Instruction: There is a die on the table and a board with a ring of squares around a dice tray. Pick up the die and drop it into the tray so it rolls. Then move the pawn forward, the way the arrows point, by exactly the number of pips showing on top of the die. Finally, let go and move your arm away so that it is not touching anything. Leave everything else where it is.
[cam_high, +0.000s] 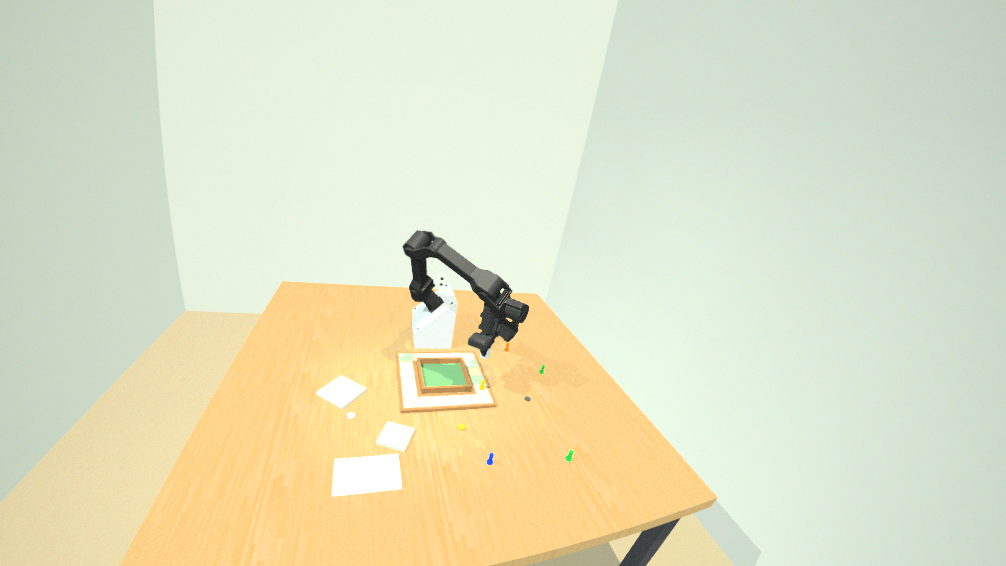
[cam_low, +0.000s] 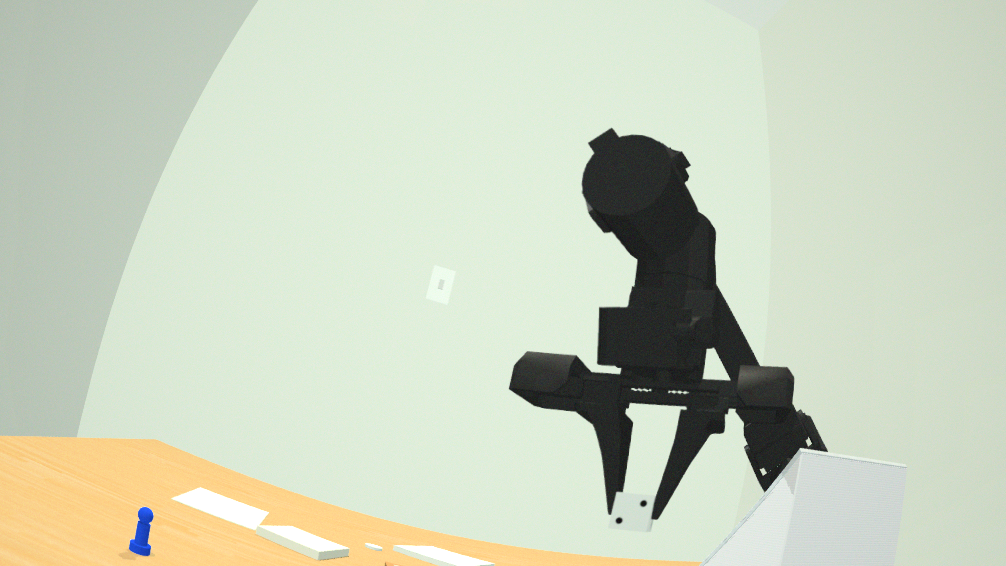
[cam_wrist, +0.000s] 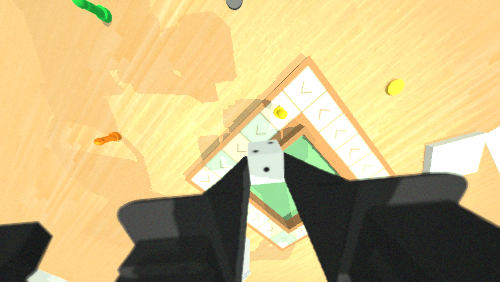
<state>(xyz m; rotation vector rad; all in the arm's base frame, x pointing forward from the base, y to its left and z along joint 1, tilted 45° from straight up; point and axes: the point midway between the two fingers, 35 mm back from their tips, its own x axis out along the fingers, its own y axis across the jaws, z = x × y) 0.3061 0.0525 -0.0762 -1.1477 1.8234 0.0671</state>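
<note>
The yellow pawn is 9 cm below my gripper tip, 4 cm ahead of it and 1 cm to the right of it. From my gripper tip the other things lie so: green dice tray 12 cm to the right, 11 cm below, 4 cm behind; orange pawn 18 cm to the left, 18 cm behind, 10 cm below; white die right at my gripper tip.
</note>
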